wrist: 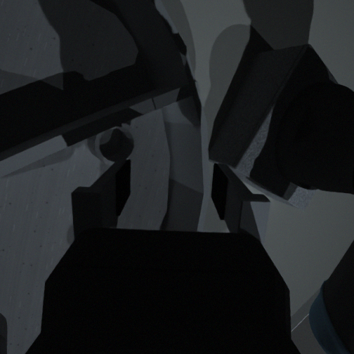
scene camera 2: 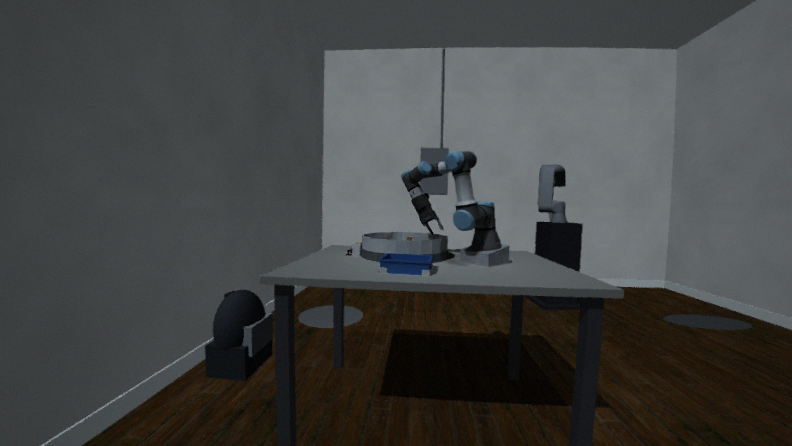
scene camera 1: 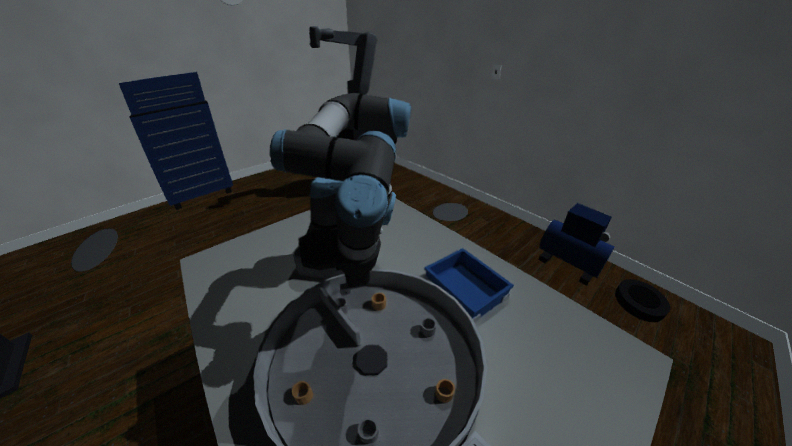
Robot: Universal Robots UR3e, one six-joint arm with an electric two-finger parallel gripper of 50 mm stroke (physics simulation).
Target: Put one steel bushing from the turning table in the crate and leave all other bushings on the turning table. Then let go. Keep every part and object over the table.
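Places are measured from the arm's base along level axes (x right, y down, z ahead), in metres.
Where they show: gripper, fingertip midpoint: (scene camera 2: 437, 232) (scene camera 1: 343, 280); arm's base at its link origin: (scene camera 2: 486, 247).
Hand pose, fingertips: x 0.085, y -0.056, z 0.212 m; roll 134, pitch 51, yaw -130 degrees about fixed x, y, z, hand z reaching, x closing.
Observation:
Each offset is from my fingertips to the top centre of the thing. "*": to the spot under its first point.
The round grey turning table (scene camera 1: 479, 354) (scene camera 2: 387, 244) carries orange-brown and steel bushings. One steel bushing (wrist: 116, 144) stands close to the divider wall (scene camera 1: 344, 321) (wrist: 40, 156). Other steel bushings, one on the right (scene camera 1: 427, 327) and one at the front (scene camera 1: 367, 430), stand upright. My gripper (scene camera 2: 436, 227) (wrist: 171, 178) is open and empty, tilted low over the turning table's arm-side rim. In the wrist view the bushing by the divider is just beyond the left fingertip, outside the gap. The blue crate @[dx -0.278, dy +0.075, dz +0.156 m] (scene camera 1: 475, 283) (scene camera 2: 406, 267) stands beside the turning table and looks empty in scene camera 1.
Orange-brown bushings @[dx -0.048, dy +0.047, dz +0.061 m] (scene camera 1: 378, 300) (scene camera 1: 445, 391) (scene camera 1: 302, 392) stand on the turning table around its dark central hub @[dx +0.056, dy +0.064, dz +0.154 m] (scene camera 1: 370, 359). Its raised rim and the divider are obstacles near my fingers. My arm's base (scene camera 2: 484, 254) stands close to the rim. A small white object @[* dx +0.027, dy +0.094, dz +0.396 m] (scene camera 2: 355, 249) is beside the turning table.

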